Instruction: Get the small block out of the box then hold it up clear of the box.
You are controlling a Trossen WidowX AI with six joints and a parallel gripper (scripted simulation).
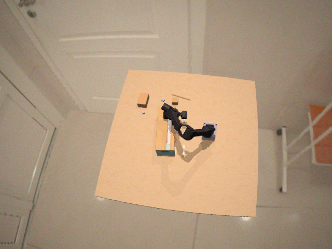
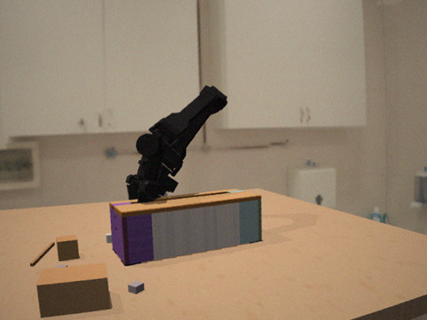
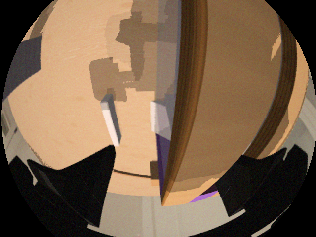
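Now: gripper tip 4 cm short of the small brown block, 2 cm to the left of it and 2 cm above it. Round my gripper tip: thin stick (25 cm to the right, 8 cm below, 2 cm behind); wooden block (32 cm ahead, 17 cm to the right, 6 cm below); long box (12 cm to the left, 2 cm below, 2 cm ahead).
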